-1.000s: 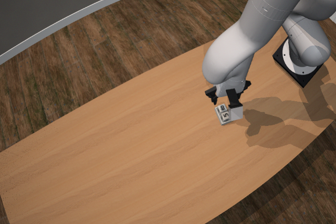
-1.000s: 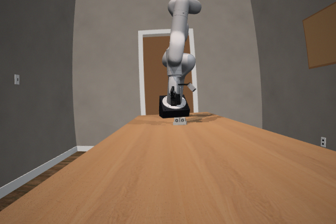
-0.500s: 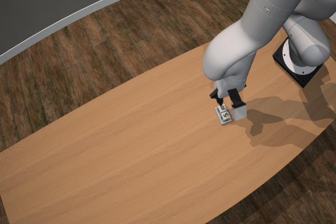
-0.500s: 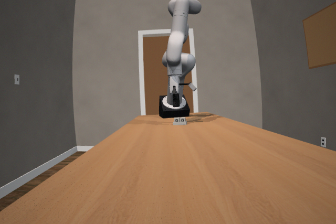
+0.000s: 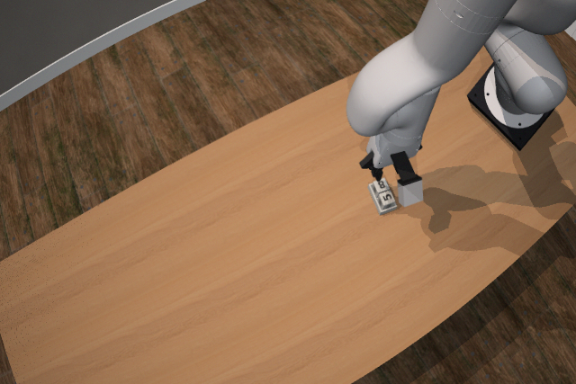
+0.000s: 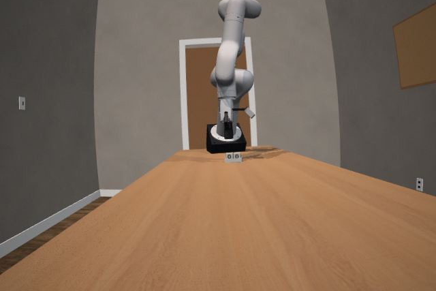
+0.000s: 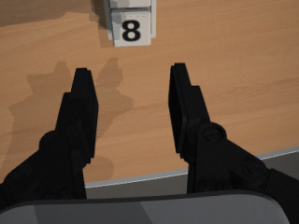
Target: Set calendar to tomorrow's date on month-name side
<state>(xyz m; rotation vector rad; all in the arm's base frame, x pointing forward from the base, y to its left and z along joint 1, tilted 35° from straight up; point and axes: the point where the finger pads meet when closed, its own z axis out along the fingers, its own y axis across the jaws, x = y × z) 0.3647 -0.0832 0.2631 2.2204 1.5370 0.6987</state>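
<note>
Right now my hand is 10 cm above the white digit cube. Also, from my hand: calendar tray: 2 cm to the left, 11 cm below.
</note>
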